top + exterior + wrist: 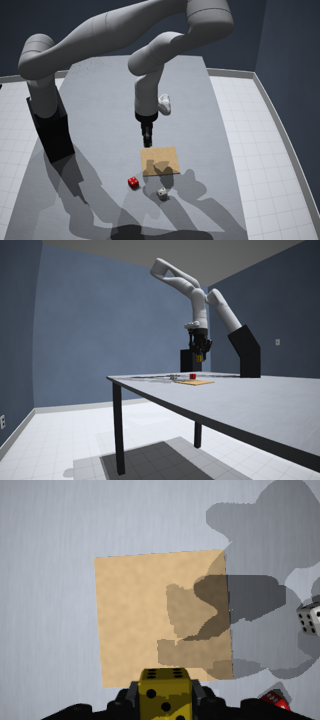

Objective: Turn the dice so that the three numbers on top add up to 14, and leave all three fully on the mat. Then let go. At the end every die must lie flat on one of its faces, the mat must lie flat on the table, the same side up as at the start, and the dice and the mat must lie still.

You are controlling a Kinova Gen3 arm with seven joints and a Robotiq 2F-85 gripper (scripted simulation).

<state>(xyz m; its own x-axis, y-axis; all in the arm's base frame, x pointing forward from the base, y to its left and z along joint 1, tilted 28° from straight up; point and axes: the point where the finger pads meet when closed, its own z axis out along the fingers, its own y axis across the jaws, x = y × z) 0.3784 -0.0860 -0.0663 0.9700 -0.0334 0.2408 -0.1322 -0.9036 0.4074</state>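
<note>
Now: hand 120 mm above the tan mat, 50 mm short of it and 10 mm to the left of it. Also, from my hand: red die (110 mm to the right, 110 mm below, 70 mm behind); then yellow die (10 mm below); then white die (170 mm to the right, 110 mm below, 20 mm ahead).
</note>
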